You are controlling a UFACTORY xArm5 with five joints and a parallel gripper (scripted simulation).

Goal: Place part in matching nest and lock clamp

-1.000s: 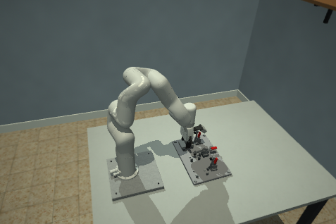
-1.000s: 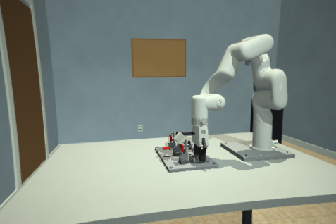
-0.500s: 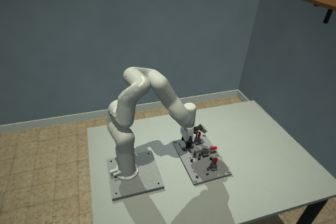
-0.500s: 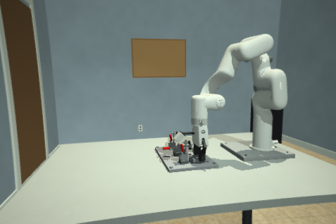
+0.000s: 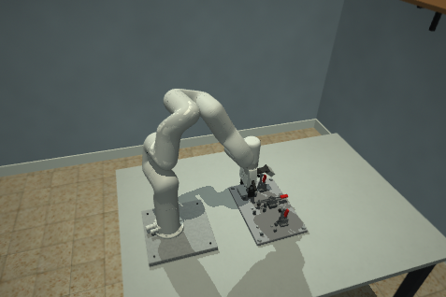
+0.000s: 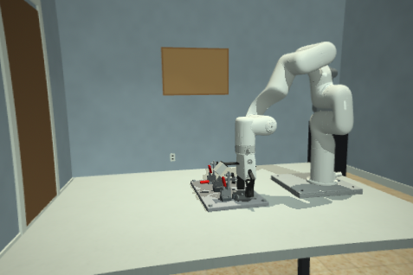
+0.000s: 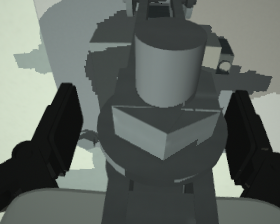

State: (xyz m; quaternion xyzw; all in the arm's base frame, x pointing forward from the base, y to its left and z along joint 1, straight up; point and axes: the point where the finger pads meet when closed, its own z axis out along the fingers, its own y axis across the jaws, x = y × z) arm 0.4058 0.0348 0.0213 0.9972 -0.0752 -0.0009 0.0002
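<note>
Right now my hand is 1 cm above the grey part. Also, from my hand: grey fixture plate 12 cm to the right, 4 cm below, 3 cm ahead.
</note>
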